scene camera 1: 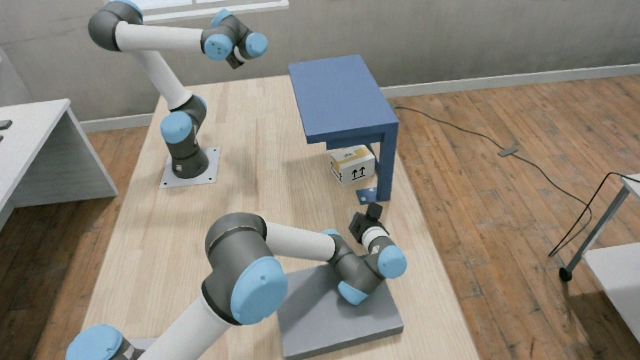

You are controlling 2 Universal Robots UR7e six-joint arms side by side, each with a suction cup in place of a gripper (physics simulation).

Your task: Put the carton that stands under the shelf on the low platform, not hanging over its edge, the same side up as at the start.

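Seen in the pictures: left arm's base at its link origin: (191, 166).
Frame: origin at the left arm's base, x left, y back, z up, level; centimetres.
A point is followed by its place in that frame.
The carton (353, 167) @[x -19.7, y -64.2, z 7.9 cm] stands on the table under the blue shelf (342, 97) @[x -14.1, y -61.3, z 34.3 cm]. It is cardboard with pale sides, tape on its top and two black arrows that point up on the side facing the camera. The low platform (345, 330) @[x -78.1, y -52.7, z 4.8 cm] is a grey slab nearer the camera, partly covered by the right arm. My right gripper (360, 226) @[x -40.9, y -62.6, z 4.7 cm] is beside the shelf's near leg, between the carton and the platform. It is apart from the carton and holds nothing that shows; its cup is hidden. My left gripper (234, 61) @[x 27.5, y -22.0, z 31.4 cm] is raised at the upper left, far from the carton, and carries nothing.
The shelf's near leg (387, 165) @[x -30.4, y -73.7, z 17.2 cm] stands to the right of the carton, with a blue foot plate (366, 195) @[x -27.3, y -67.8, z 0.5 cm] on the table (235, 200) @[x -22.2, y -19.8, z 0.0 cm]. The shelf's top overhangs the carton. The right forearm reaches over the table and the platform.
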